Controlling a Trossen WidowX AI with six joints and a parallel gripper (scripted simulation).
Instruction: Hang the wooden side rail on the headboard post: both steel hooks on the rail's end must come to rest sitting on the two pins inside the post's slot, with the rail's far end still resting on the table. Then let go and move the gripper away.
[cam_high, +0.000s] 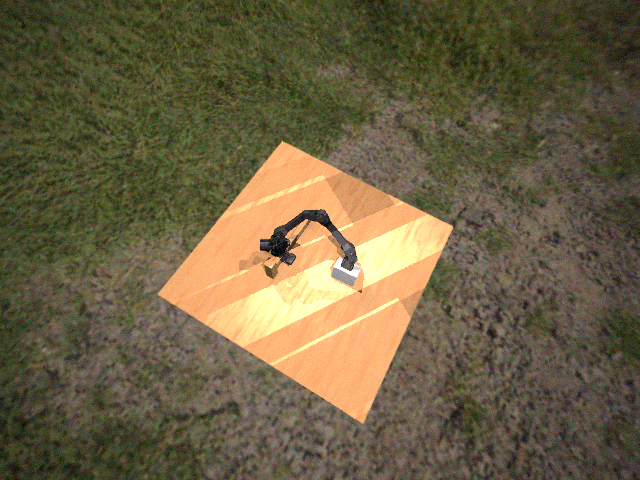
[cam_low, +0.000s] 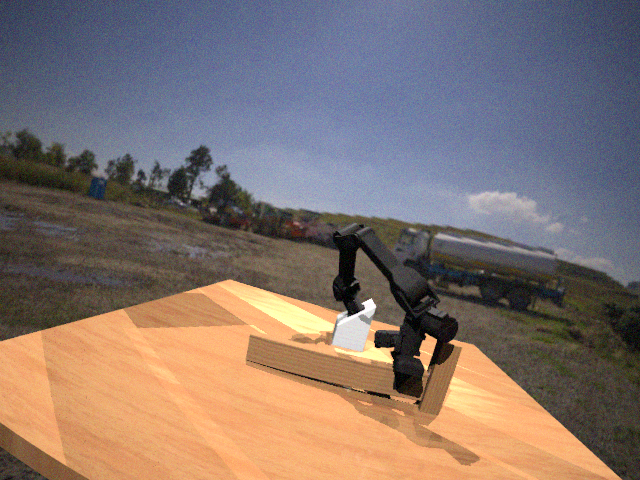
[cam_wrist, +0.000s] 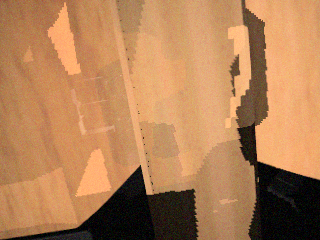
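My gripper tip is now 9 cm to the right of the headboard post and 5 cm below it.
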